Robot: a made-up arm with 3 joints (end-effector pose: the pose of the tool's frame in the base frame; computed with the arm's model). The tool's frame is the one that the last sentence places.
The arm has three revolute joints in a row. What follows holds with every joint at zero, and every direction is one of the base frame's.
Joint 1 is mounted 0.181 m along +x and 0.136 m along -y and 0.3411 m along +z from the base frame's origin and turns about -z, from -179.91 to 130.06 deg.
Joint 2 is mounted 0.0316 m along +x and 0.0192 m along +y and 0.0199 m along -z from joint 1 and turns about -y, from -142.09 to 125.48 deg.
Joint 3 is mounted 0.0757 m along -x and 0.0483 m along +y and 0.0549 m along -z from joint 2 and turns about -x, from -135.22 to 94.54 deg.
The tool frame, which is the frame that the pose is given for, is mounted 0.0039 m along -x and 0.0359 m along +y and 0.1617 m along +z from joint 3; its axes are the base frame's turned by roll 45.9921, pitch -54.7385 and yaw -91.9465 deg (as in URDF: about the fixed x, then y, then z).
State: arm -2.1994 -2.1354 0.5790
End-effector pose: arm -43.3 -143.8 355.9 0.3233 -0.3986 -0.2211 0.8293
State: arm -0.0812 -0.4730 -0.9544
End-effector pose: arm 176.2 -180.2 417.9 0.7217 0.1064 -0.1065 -0.6757
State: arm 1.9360 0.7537 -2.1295
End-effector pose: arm 80.7 -150.1 186.4 0.1236 -0.4405 0.6633 0.5922
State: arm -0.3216 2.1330 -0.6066
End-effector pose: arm 170.7 -134.4 201.4 0.0236 0.7181 -0.6767 -0.1607
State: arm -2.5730 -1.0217 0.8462
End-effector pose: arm 56.8 -308.6 402.4 0.2485 0.1765 -0.4655 0.8309
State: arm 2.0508 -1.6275 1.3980
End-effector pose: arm 399.8 -220.3 404.2 0.7510 -0.2916 0.2263 -0.5475
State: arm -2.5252 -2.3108 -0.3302
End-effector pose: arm 17.0 -79.9 306.0 0.4687 -0.5769 -0.3185 0.5882
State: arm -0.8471 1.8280 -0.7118
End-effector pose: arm 165.3 -170.3 221.1 0.2213 0.8596 -0.4326 -0.1581
